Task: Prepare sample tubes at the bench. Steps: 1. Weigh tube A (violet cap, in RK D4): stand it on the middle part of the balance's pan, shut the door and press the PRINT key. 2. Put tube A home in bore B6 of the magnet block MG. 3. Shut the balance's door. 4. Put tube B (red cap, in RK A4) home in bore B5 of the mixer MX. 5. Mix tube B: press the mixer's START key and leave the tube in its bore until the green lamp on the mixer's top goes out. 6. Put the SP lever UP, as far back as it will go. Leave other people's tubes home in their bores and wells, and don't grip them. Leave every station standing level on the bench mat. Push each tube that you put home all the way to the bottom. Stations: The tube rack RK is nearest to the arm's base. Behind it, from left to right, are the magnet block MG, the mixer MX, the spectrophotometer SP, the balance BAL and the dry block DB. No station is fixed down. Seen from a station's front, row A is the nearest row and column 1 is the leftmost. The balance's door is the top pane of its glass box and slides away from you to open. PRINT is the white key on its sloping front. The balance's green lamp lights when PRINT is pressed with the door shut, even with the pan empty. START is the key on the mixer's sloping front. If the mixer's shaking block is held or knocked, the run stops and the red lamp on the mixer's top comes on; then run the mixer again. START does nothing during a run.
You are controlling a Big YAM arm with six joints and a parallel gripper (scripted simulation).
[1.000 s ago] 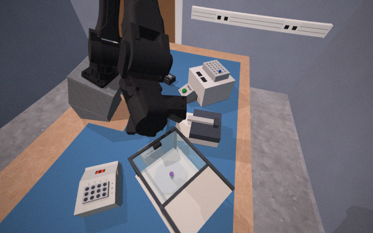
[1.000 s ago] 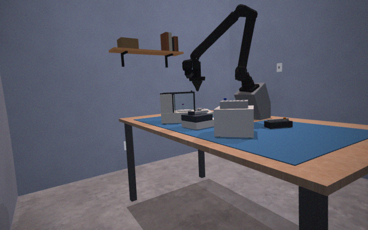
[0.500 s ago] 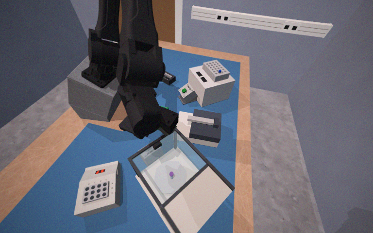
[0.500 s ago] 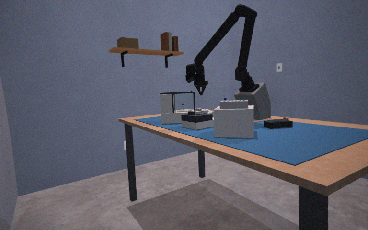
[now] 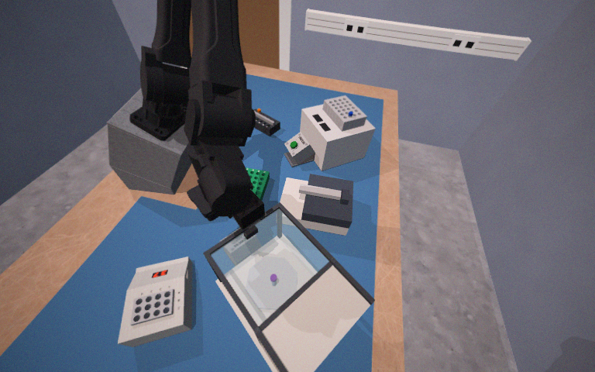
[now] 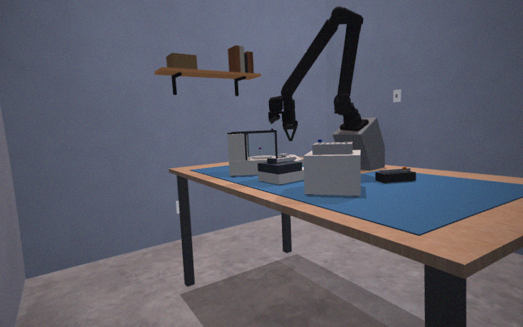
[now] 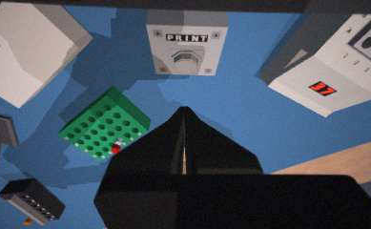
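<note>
The white print key is 90 mm below my hand. Also, from my hand: dry block DB: 170 mm to the right, 130 mm below, 90 mm behind; then green rack RK: 190 mm to the left, 150 mm below, 50 mm behind; then balance door: 100 mm ahead, 60 mm to the right, 50 mm above.
</note>
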